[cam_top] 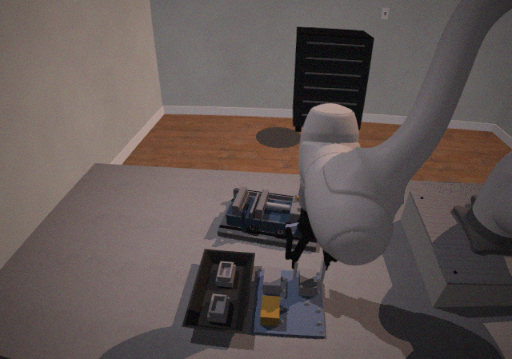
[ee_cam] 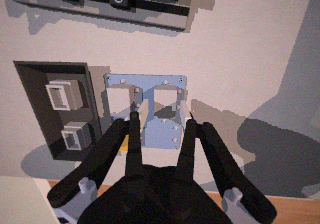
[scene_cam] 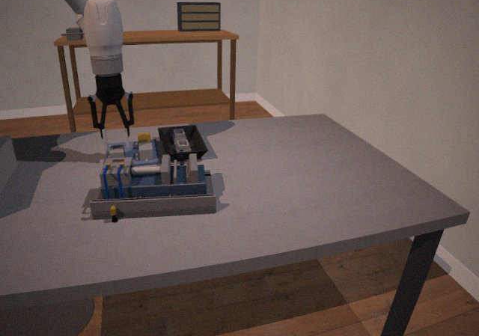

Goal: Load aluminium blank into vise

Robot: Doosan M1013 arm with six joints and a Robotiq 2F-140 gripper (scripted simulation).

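The infeed plate is 8 cm below my hand, 5 cm to the left of it and 4 cm ahead of it. Also, from my hand: blue vise: 24 cm to the right, 11 cm ahead, 4 cm below; brass blank: 9 cm to the left, 9 cm ahead, 5 cm below; aluminium blank: 9 cm ahead, 5 cm below.
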